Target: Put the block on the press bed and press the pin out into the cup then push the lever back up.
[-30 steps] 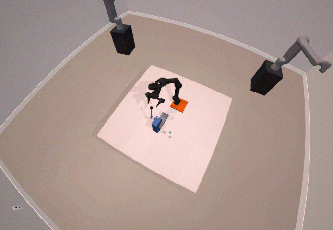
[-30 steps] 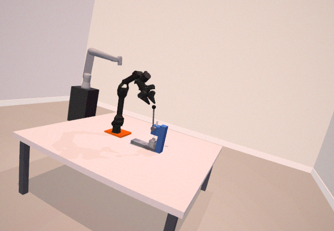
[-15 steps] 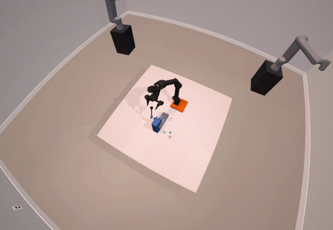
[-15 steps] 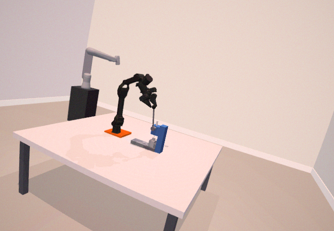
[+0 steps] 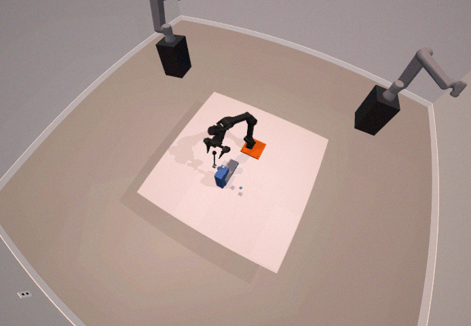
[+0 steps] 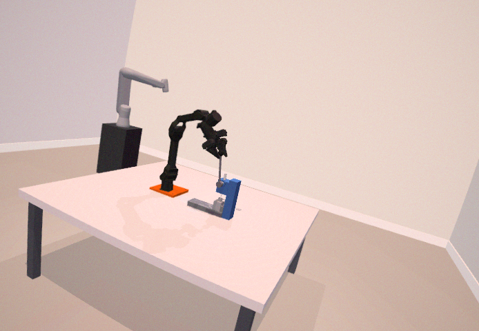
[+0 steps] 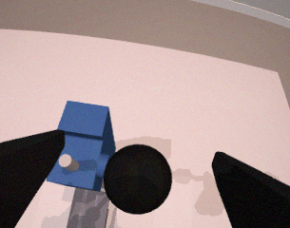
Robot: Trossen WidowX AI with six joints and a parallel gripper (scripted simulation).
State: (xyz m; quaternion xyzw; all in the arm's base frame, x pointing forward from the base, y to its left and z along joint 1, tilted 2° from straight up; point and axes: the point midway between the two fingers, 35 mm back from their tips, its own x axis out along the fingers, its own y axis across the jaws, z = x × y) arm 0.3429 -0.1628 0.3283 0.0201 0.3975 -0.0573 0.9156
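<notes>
Now: gripper tip 60 mm above the lever and 10 mm to the right of it. The rest, counted from my gripper tip: pale pin (260 mm below, 70 mm to the left, 10 mm ahead).
</notes>
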